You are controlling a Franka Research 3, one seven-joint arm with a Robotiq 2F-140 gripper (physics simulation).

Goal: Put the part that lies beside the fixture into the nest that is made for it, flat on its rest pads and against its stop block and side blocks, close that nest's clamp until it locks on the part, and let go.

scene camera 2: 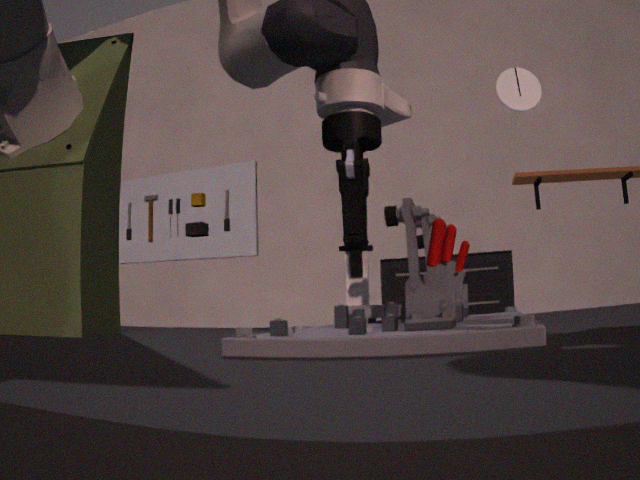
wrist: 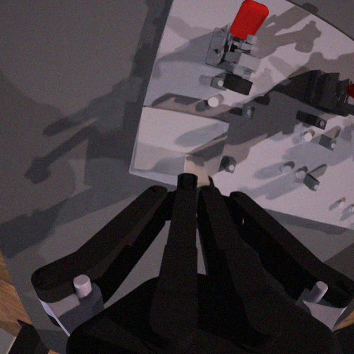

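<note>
A pale flat rectangular part lies at the near left corner of the pale fixture plate; a round pin and small grey blocks stand near its edges. In the scene view I cannot make the part out. Whether it is flush with its pads and blocks I cannot tell. The clamp beyond it has a red handle and a black pressing tip, which appears raised, off the part. My gripper is shut and empty, its pale fingertips low over the near edge of the part; contact cannot be judged.
A second clamp stands to the right on the plate. In the scene view several red handles, one of them nearest, and a raised clamp arm stand right of my gripper. Grey blocks rise from the plate. A green cabinet stands left.
</note>
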